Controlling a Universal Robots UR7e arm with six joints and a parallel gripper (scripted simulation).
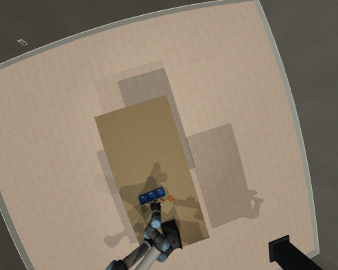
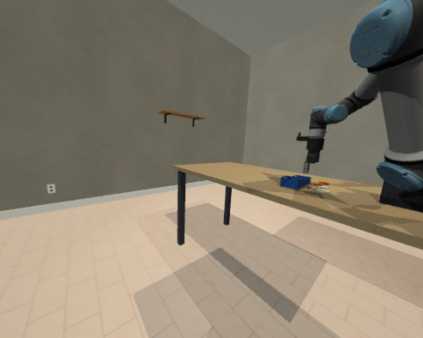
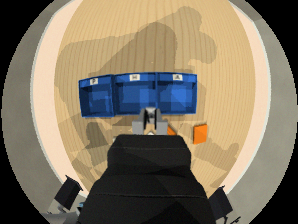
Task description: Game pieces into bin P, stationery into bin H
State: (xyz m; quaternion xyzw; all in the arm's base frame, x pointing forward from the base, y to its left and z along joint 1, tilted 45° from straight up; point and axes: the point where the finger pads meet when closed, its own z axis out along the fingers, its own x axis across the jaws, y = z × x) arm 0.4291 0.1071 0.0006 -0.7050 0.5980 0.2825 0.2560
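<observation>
The orange block is 14 cm to the right of my hand, 8 cm below it and 5 cm behind it. Also, from my hand: orange stick (8 cm below, 5 cm to the right, 5 cm behind).
</observation>
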